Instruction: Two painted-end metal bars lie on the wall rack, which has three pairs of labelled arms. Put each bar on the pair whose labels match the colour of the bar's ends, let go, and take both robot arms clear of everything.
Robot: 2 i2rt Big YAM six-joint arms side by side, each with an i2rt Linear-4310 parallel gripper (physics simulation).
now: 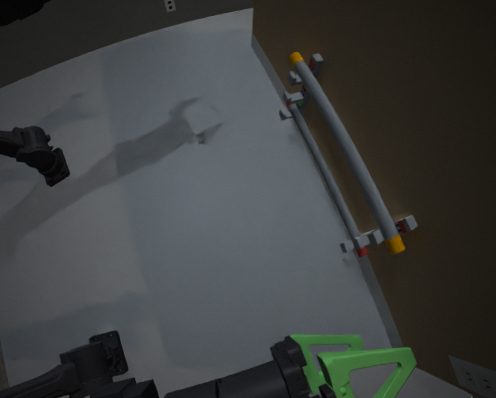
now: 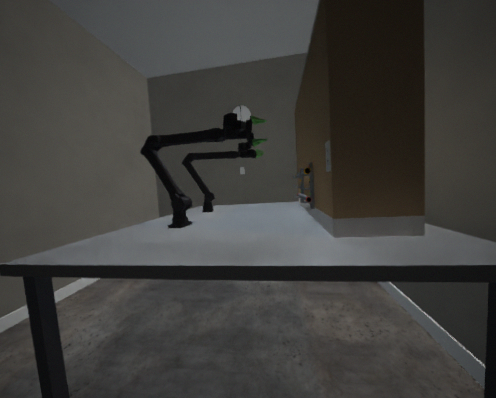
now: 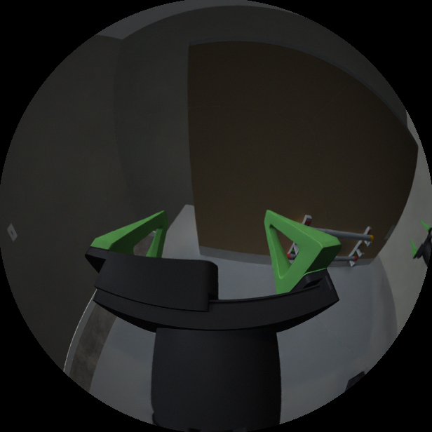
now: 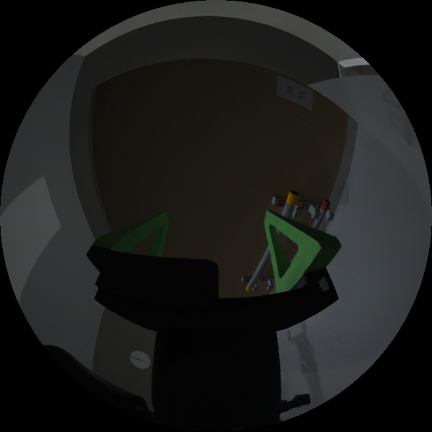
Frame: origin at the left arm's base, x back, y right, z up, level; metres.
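Where they show: left gripper, fingertip midpoint: (image 2: 263,153); right gripper, fingertip midpoint: (image 1: 382,346) (image 2: 266,130); left arm's base, origin of the base link: (image 1: 55,167) (image 2: 208,211); right arm's base, origin of the base link: (image 1: 109,353) (image 2: 180,225).
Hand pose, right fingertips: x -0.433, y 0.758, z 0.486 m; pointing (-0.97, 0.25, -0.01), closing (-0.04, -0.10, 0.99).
Observation:
Each offset is from my right fingertips to the centre of the thing. "spot": to the spot under its first point. Level surfaces: height alone.
The thick grey bar with orange ends {dx -0.259, dy -0.244, dz -0.219 m} (image 1: 345,142) (image 2: 307,170) (image 3: 340,234) (image 4: 261,265) lies across the top pair of the wall rack {spot: dx -0.234, dy -0.033, dz -0.174 m} (image 1: 410,222) (image 3: 307,220) (image 4: 275,201), beside red labels. The thinner bar with red ends {dx -0.260, dy -0.239, dz -0.372 m} (image 1: 325,172) (image 2: 308,199) (image 3: 345,259) (image 4: 326,205) lies low on the rack, apparently on the lowest pair; a green label shows near its far end. My left gripper (image 2: 259,153) (image 3: 215,215) is open and empty, away from the rack. My right gripper (image 1: 386,346) (image 2: 258,131) (image 4: 216,215) is open, empty and turned on its side, apart from both bars.
The brown wall (image 1: 440,125) (image 2: 375,110) (image 3: 240,150) (image 4: 200,150) carries the rack just above the white table {dz -0.486 m} (image 1: 225,225) (image 2: 225,250). An outlet plate {dx -0.176, dy +0.289, dz -0.186 m} (image 1: 475,377) (image 2: 328,156) (image 4: 295,92) is on the wall beyond the rack's near end.

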